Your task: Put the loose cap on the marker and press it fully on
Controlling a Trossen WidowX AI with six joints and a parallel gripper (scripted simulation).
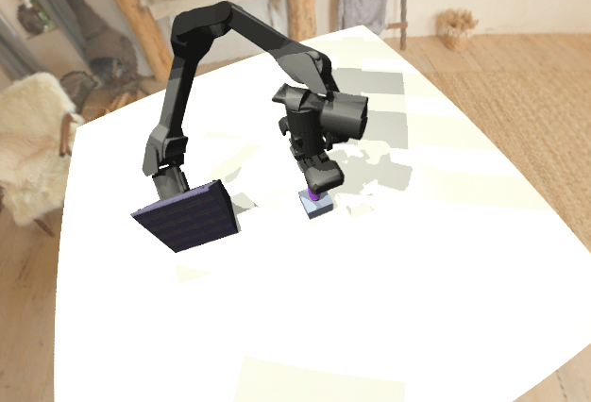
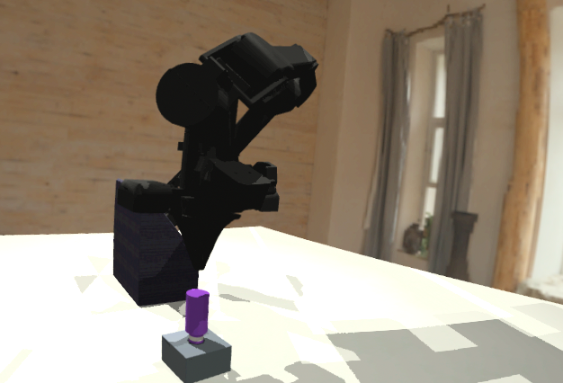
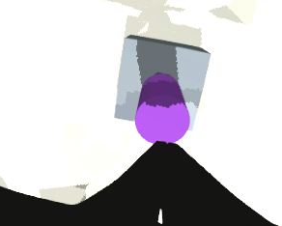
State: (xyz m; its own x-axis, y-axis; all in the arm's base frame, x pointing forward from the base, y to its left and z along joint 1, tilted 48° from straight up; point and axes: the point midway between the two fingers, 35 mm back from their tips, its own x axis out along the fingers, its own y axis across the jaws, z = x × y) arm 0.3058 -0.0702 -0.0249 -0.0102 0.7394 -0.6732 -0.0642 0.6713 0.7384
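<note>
The purple cap lies 5 cm below my gripper tip. Round my gripper tip: dark grey holder block (11 cm below).
</note>
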